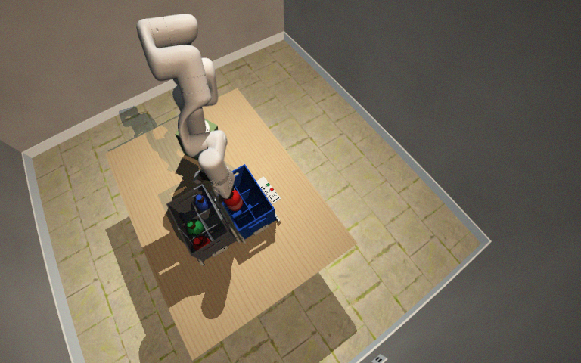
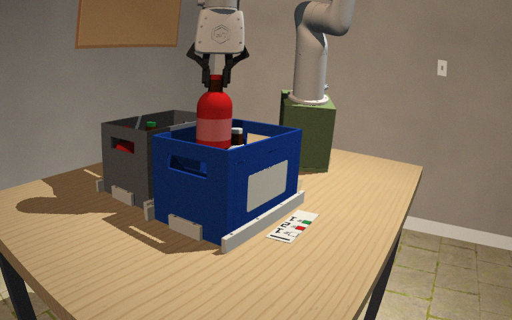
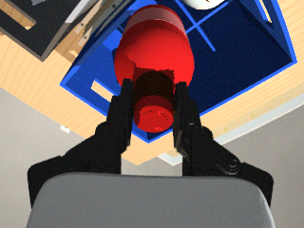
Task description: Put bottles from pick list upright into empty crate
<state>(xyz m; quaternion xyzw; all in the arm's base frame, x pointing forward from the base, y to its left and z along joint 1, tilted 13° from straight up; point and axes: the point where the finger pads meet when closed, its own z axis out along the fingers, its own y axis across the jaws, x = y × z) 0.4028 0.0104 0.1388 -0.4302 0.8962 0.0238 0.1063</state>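
The red bottle lies 70 mm below my hand. From my hand the other things lie so: white-label bottle: 90 mm behind, 10 mm to the right, 200 mm below; blue crate: 10 mm behind, 40 mm to the left, 200 mm below; blue-label bottle: 90 mm behind, 140 mm to the right, 200 mm below.
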